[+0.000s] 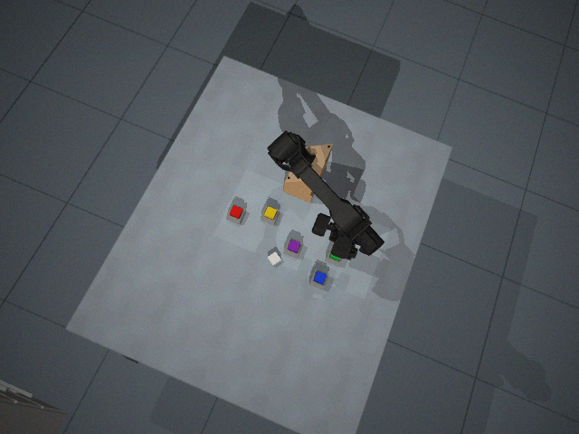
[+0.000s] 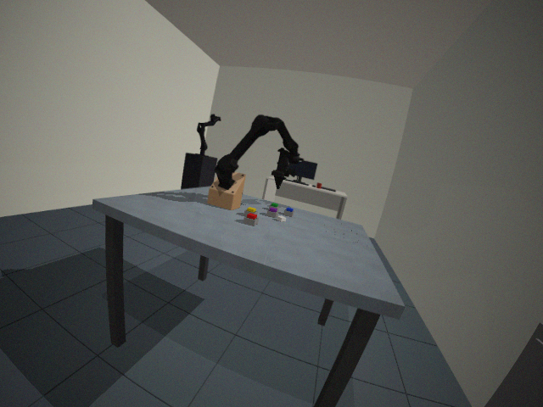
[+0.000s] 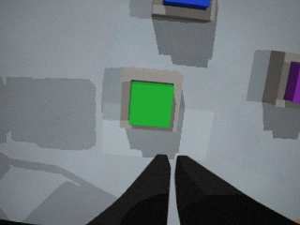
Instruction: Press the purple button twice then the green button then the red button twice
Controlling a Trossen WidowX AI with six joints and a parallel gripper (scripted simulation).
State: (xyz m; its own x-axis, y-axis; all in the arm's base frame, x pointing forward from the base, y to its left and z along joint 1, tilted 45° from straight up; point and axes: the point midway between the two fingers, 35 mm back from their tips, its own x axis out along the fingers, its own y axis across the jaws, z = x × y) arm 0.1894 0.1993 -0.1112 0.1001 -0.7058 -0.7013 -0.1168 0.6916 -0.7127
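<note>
Right now my gripper tip is 10 mm to the right of the green button and 90 mm above it. From my gripper tip the other things lie so: small white block (100 mm ahead, 160 mm to the right, 120 mm below); blue button (90 mm ahead, 90 mm below); purple button (40 mm ahead, 120 mm to the right, 90 mm below).
</note>
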